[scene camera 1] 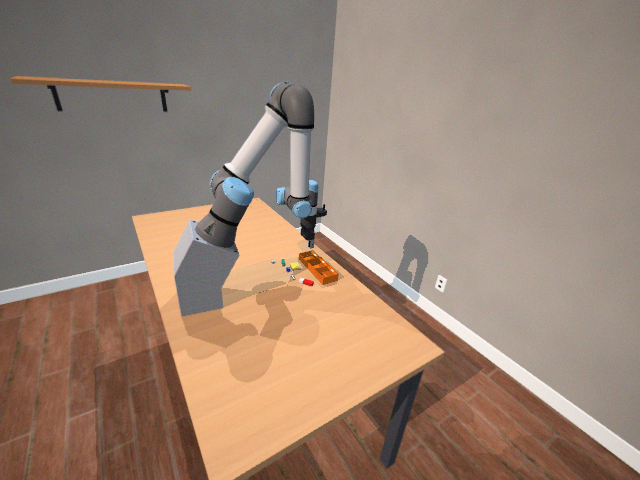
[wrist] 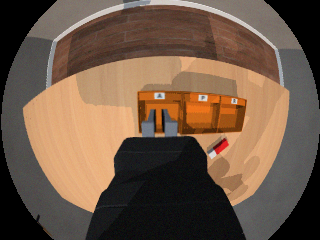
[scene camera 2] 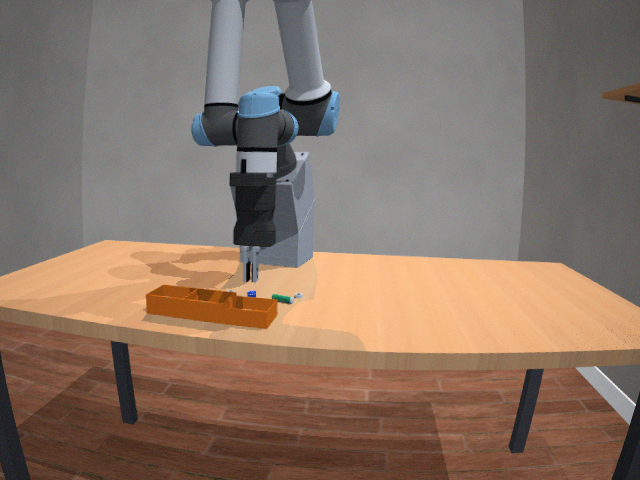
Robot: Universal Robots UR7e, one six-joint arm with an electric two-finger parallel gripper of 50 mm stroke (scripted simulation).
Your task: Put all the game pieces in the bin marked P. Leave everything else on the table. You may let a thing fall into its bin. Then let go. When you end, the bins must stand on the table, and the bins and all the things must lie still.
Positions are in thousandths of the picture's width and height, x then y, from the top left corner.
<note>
In view: the gripper (scene camera 2: 391, 586).
The gripper shows as well in the wrist view (wrist: 495, 485).
</note>
